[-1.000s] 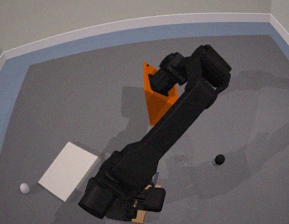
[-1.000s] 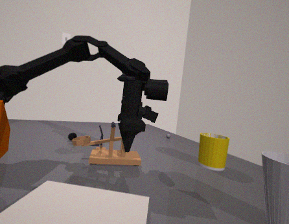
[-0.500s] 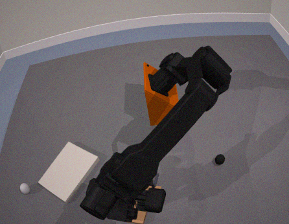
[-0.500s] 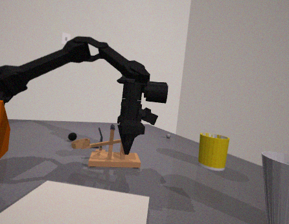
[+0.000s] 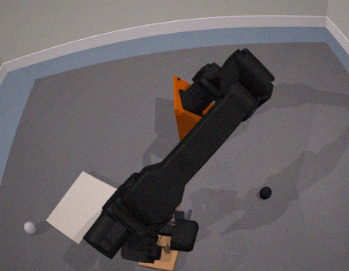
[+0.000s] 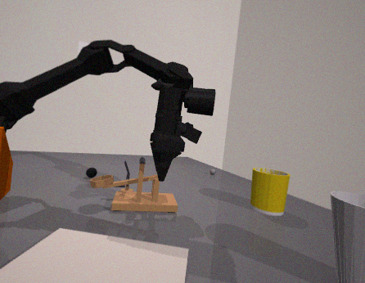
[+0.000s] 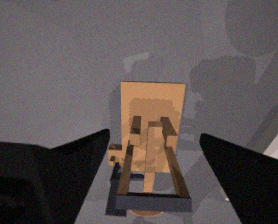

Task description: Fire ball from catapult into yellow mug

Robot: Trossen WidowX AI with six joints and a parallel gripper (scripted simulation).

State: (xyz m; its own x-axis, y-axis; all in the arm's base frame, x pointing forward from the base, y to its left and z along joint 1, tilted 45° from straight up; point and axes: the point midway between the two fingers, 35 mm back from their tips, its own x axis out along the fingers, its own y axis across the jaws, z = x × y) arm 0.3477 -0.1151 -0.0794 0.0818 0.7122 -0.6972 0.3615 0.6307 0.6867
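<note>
Right now my gripper tip is 27 cm to the right of the black ball, 10 cm past it and 6 cm above it. Round my gripper tip: wooden catapult (6 cm behind, 4 cm to the left, 2 cm below); then flat white sheet (19 cm to the right, 16 cm behind, 6 cm below); then yellow mug (28 cm ahead, 10 cm to the right, 4 cm below).
</note>
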